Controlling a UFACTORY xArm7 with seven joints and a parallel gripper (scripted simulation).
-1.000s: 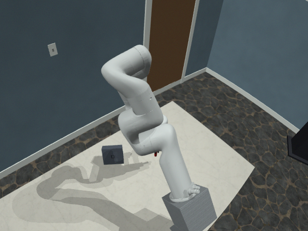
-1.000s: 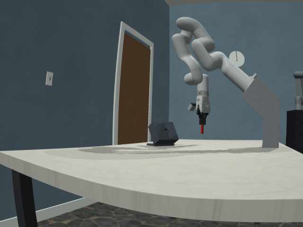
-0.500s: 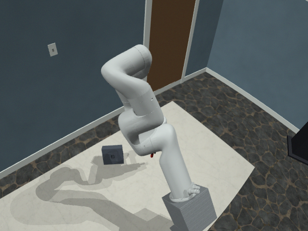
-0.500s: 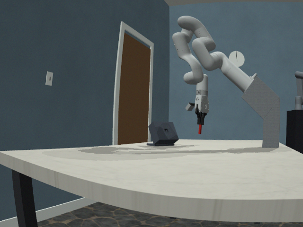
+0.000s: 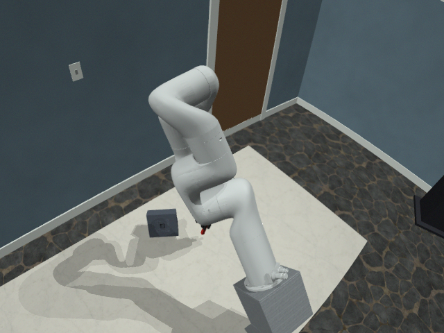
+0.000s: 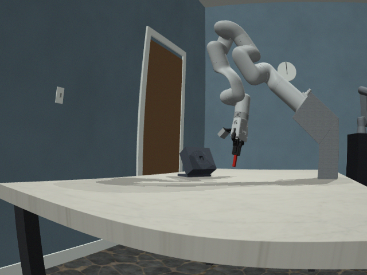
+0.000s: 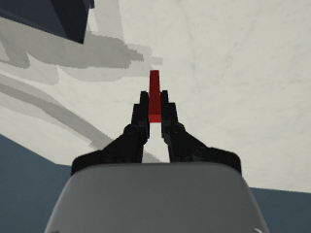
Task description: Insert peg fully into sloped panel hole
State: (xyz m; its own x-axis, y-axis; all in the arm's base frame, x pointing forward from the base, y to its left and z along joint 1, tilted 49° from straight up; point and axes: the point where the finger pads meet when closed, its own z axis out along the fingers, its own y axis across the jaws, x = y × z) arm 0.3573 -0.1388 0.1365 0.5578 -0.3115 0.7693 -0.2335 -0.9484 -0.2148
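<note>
Now: hand 3 cm above the red peg and 1 cm to the right of it.
</note>
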